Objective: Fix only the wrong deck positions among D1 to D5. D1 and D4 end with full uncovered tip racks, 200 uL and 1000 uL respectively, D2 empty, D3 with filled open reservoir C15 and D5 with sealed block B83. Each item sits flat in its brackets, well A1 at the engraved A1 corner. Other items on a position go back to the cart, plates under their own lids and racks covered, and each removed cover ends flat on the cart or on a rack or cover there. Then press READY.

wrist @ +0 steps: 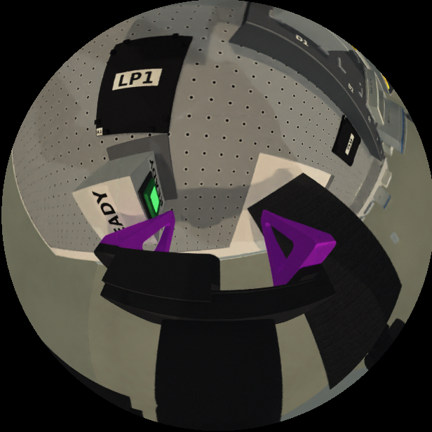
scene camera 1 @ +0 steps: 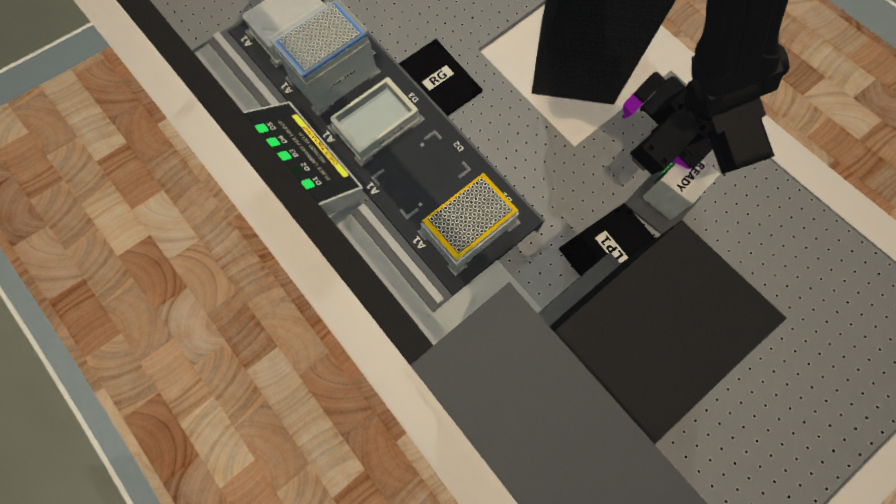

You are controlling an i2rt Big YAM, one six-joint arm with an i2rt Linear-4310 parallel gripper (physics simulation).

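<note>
My gripper (scene camera 1: 656,134) (wrist: 217,214) is open and empty. One purple finger is at the green button (wrist: 154,199) of the READY box (scene camera 1: 671,199) (wrist: 107,172); the button glows bright. Contact cannot be told. In the scene view, an uncovered yellow-rimmed tip rack (scene camera 1: 473,216) sits at D1. D2 (scene camera 1: 422,166) is empty, its brackets bare. An open reservoir (scene camera 1: 375,117) with pale liquid sits at D3. A tall uncovered blue-rimmed tip rack (scene camera 1: 321,38) stands at D4. A pale item (scene camera 1: 266,21) at D5 is partly hidden behind it.
The status panel (scene camera 1: 316,166) shows green lights for D1, D3, D4 and D5; D2's is dark. Black pads LP1 (scene camera 1: 582,250) (wrist: 135,110) and RG (scene camera 1: 460,94) (wrist: 345,155) lie on the perforated surface. A large dark box (scene camera 1: 670,325) stands near LP1. A black column (scene camera 1: 595,50) stands beside the arm.
</note>
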